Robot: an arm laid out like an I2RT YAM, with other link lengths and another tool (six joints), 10 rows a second.
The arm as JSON. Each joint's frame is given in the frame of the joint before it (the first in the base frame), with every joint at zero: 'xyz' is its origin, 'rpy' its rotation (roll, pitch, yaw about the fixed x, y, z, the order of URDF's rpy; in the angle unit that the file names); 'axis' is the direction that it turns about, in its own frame. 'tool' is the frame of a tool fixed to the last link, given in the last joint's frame.
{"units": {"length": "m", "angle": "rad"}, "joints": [
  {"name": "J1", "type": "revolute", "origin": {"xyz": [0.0, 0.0, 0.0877], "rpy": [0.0, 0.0, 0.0]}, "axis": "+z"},
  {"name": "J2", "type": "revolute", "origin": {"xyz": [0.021, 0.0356, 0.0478], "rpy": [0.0, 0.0, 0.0]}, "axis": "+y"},
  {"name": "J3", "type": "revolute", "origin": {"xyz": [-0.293, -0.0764, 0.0], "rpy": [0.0, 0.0, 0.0]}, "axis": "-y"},
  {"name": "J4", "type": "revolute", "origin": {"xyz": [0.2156, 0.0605, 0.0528], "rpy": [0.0, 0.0, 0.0]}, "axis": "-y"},
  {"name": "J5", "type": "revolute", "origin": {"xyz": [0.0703, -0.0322, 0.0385], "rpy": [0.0, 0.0, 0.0]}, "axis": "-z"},
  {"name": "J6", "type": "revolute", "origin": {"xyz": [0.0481, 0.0, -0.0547], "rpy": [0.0, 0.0, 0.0]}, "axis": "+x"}
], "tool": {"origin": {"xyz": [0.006, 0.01, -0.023], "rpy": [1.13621, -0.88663, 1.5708]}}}
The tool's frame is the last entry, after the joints.
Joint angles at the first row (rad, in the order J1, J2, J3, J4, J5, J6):
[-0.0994, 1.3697, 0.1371, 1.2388, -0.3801, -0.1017]
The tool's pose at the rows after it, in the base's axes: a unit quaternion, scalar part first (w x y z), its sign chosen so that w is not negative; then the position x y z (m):
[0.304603 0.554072 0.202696 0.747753 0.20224 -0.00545 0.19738]
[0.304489 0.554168 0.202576 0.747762 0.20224 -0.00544 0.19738]
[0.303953 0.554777 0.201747 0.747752 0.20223 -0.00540 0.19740]
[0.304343 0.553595 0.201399 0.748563 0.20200 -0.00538 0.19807]
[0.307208 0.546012 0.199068 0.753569 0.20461 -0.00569 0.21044]
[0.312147 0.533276 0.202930 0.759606 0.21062 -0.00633 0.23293]
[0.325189 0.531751 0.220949 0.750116 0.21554 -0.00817 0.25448]
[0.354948 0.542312 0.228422 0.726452 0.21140 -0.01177 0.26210]
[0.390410 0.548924 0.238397 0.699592 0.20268 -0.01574 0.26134]
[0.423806 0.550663 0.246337 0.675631 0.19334 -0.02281 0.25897]
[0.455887 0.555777 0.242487 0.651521 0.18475 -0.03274 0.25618]
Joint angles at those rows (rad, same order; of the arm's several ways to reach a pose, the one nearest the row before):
[-0.0994, 1.3697, 0.1371, 1.2388, -0.3802, -0.1017]
[-0.0994, 1.3697, 0.1371, 1.2388, -0.3802, -0.1013]
[-0.0993, 1.3696, 0.1371, 1.2388, -0.3797, -0.0990]
[-0.0994, 1.3655, 0.1375, 1.2373, -0.3797, -0.0990]
[-0.0994, 1.3044, 0.1844, 1.1488, -0.3790, -0.0994]
[-0.0994, 1.2251, 0.2790, 0.9963, -0.3851, -0.1143]
[-0.0994, 1.1618, 0.3931, 0.7906, -0.3809, -0.1654]
[-0.0994, 1.1091, 0.4415, 0.6434, -0.3241, -0.2180]
[-0.0994, 1.0596, 0.4473, 0.5465, -0.2585, -0.2810]
[-0.1226, 1.0164, 0.4396, 0.4847, -0.2195, -0.3393]
[-0.1677, 0.9829, 0.4278, 0.4466, -0.1902, -0.3767]

